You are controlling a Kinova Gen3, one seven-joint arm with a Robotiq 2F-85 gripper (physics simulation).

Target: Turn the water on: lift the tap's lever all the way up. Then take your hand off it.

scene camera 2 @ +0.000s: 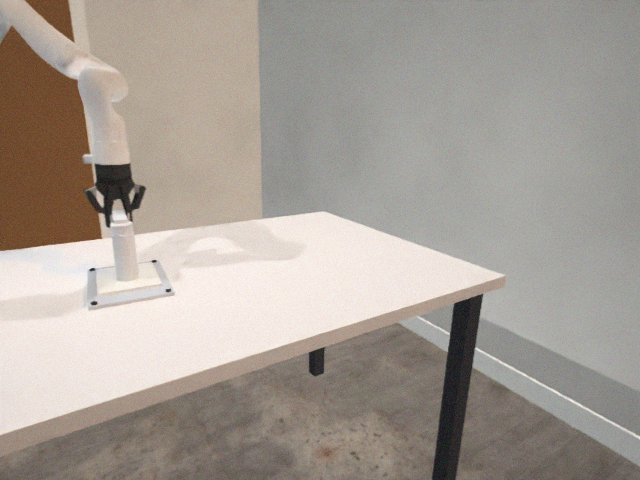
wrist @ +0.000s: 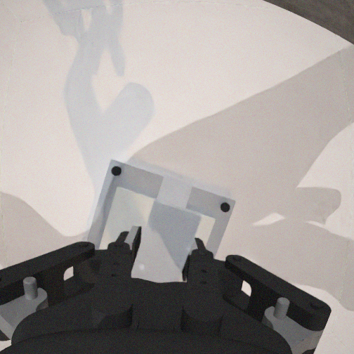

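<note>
The white tap (scene camera 2: pixel 125 255) stands upright on its grey-framed base plate (scene camera 2: pixel 92 285) (wrist: pixel 137 178), on the left part of the table. Its pale lever (scene camera 2: pixel 119 214) (wrist: pixel 159 257) is at the top of the column. My black gripper (scene camera 2: pixel 119 221) (wrist: pixel 160 240) points down over the tap, and its fingers are partly closed, one on each side of the lever. In the wrist view the lever fills the gap between the finger pads, so the gripper is shut on it. The fingers hide part of the lever, and its exact tilt is hard to tell.
The white table (scene camera 2: pixel 289 289) carries the base plate, with shadows of the arm across its top. Its right corner and a black leg (scene camera 2: pixel 457 382) are to the right. A grey wall (scene camera 2: pixel 439 129) rises behind, and a brown panel (scene camera 2: pixel 41 155) stands at the far left.
</note>
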